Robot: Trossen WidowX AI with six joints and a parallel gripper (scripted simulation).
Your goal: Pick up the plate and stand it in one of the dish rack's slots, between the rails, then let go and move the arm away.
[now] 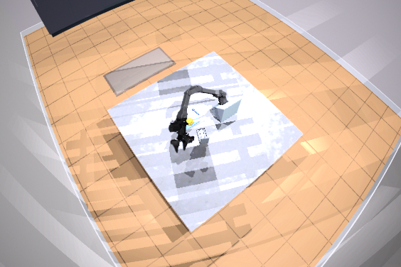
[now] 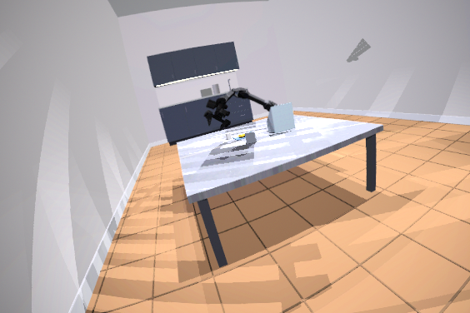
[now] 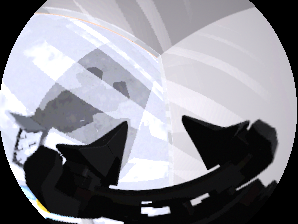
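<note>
Right now the yellow plate is 250 mm to the right of my gripper tip, 250 mm behind it and 160 mm below it. Round my gripper tip: white cup: 330 mm to the right, 150 mm below, 150 mm behind; blue mat: 260 mm to the right, 260 mm behind, 170 mm below; dish rack: 260 mm behind, 150 mm below, 80 mm to the right.
</note>
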